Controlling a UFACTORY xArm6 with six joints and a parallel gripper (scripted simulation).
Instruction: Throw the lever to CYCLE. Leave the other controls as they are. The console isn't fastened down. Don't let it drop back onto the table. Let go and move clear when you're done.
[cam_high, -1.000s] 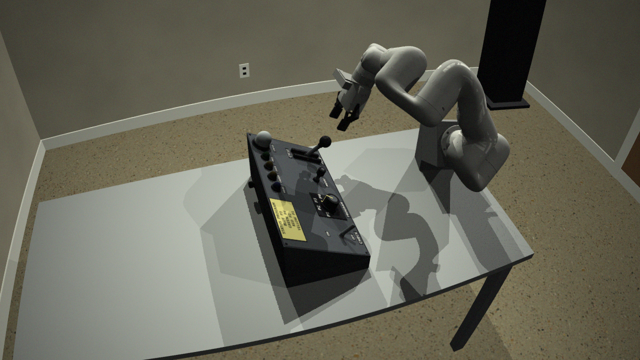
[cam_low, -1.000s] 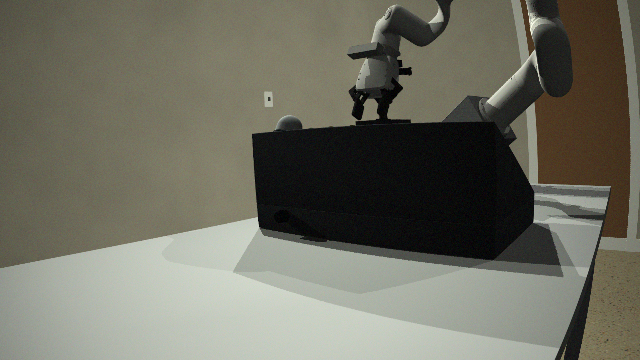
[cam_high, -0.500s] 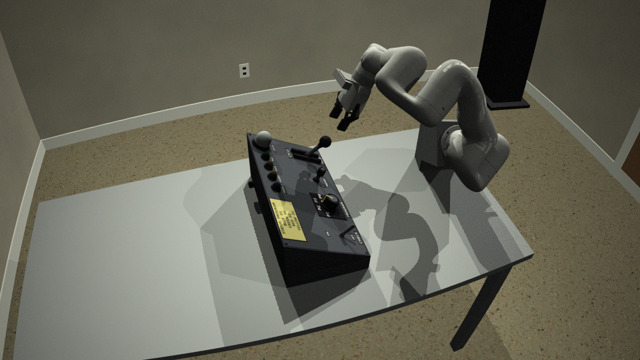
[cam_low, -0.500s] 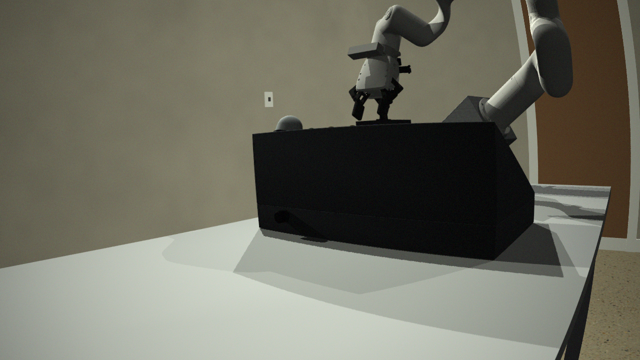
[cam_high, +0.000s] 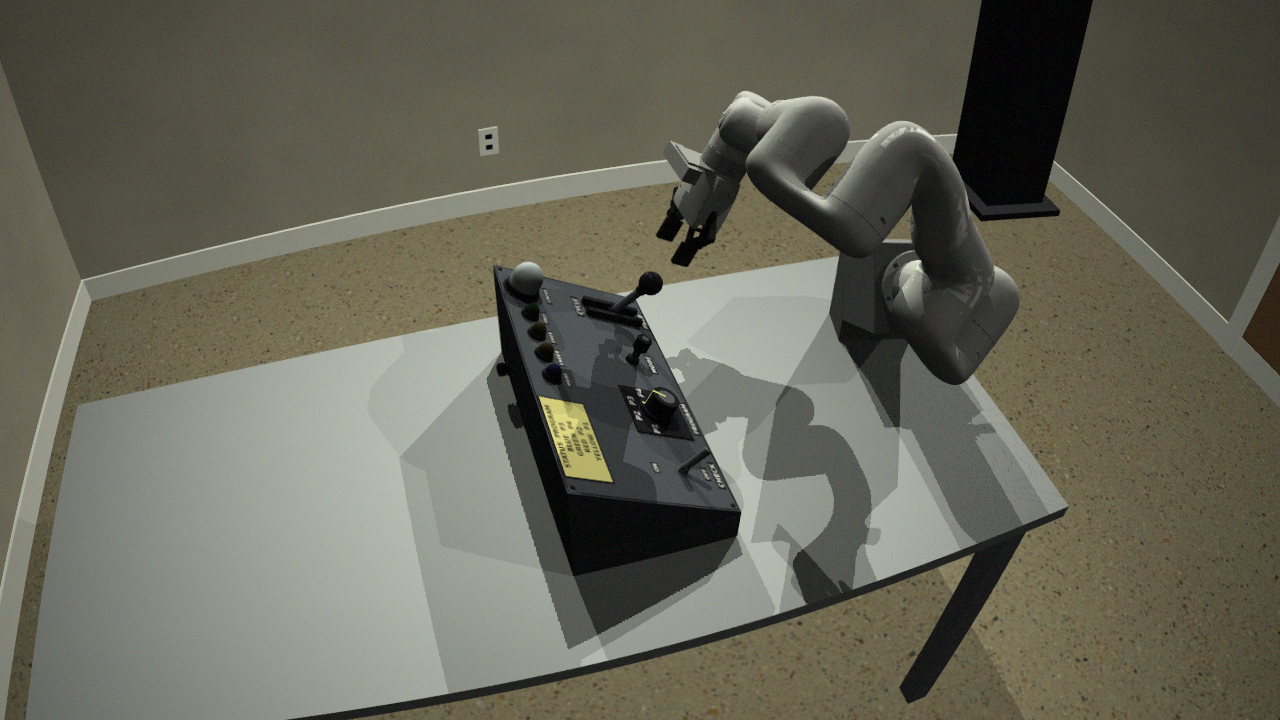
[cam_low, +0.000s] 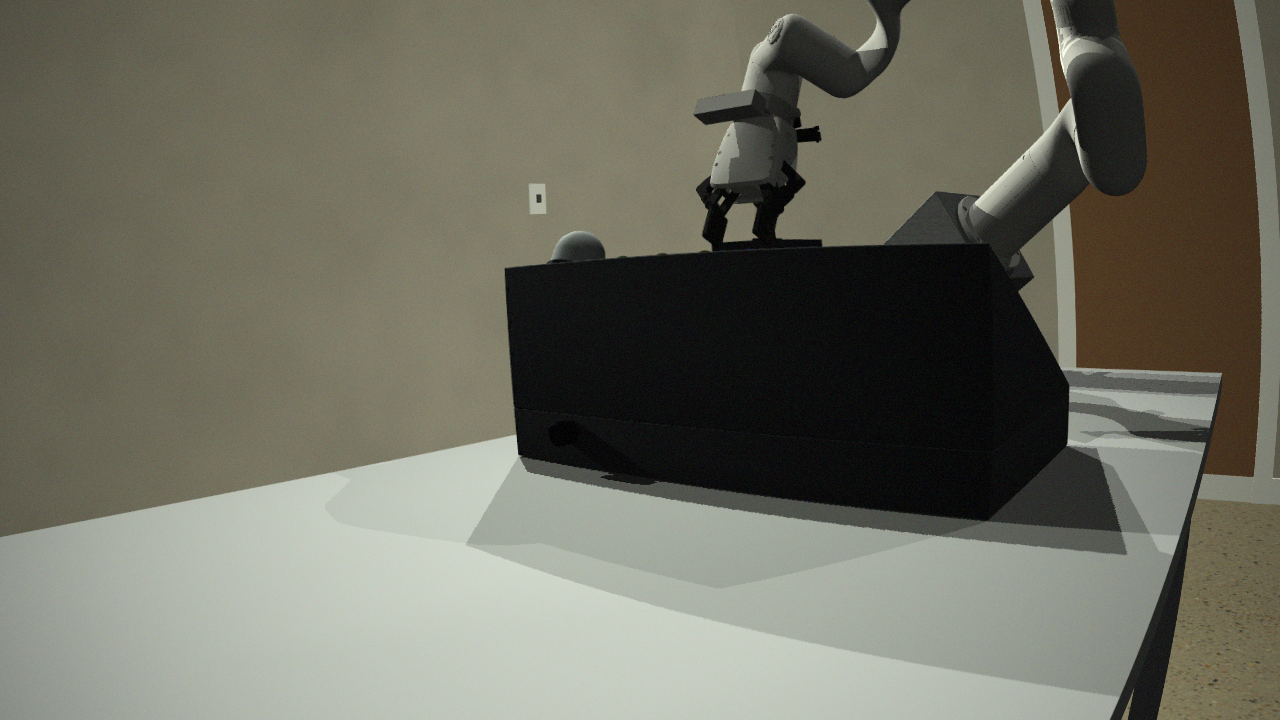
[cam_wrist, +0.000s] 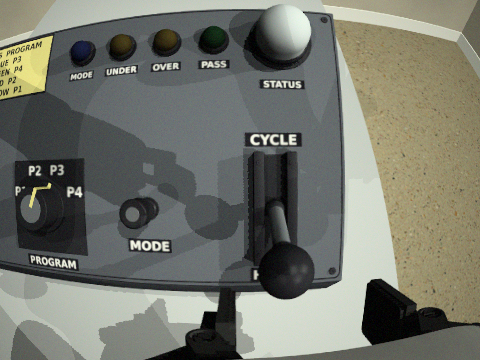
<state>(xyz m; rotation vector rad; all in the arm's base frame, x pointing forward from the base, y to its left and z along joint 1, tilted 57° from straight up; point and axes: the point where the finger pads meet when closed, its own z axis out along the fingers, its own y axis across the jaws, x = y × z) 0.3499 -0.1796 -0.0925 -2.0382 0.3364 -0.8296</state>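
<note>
The mode button lies 120 mm to the left of my hand, 100 mm below it and 90 mm ahead of it. The rest, counted from my hand: check toggle: 360 mm to the left, 110 mm below, 70 mm ahead; dark console: 190 mm to the left, 130 mm below, 120 mm ahead; program dial: 240 mm to the left, 100 mm below, 90 mm ahead.
</note>
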